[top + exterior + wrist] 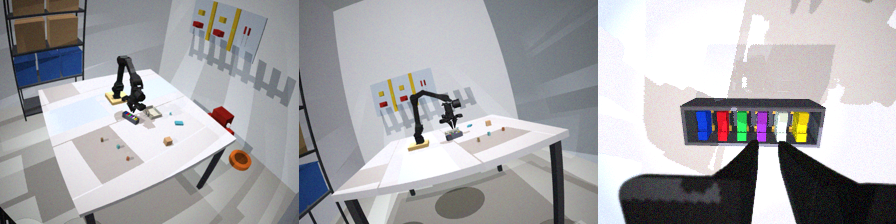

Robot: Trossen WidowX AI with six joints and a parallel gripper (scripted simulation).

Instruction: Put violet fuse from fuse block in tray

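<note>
The violet fuse lies 50 mm below my gripper tip. The rest, counted from my gripper tip: pale tray: 30 mm behind, 190 mm to the left, 70 mm below.
</note>
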